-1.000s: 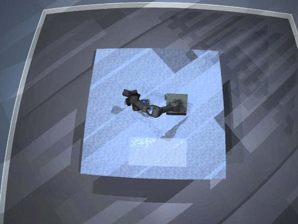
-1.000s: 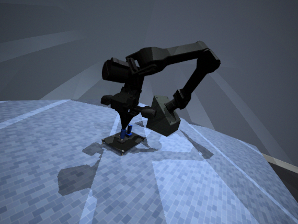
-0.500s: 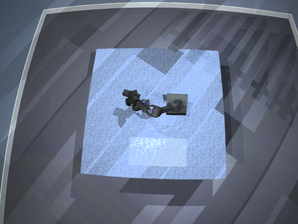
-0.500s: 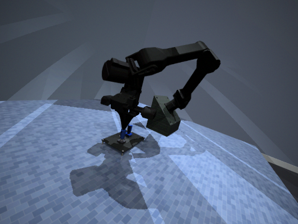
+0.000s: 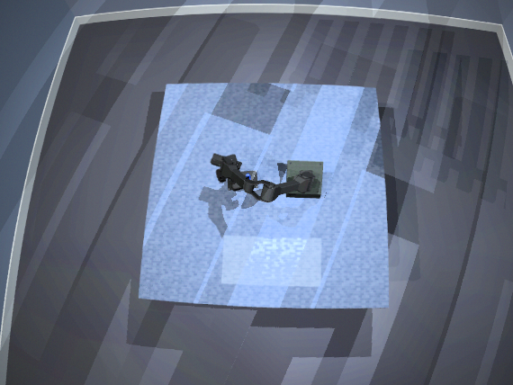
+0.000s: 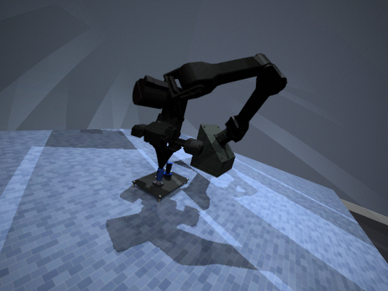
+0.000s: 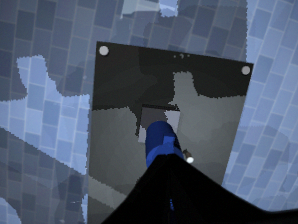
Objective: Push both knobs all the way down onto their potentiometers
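My gripper tip is now 10 mm above the knob.
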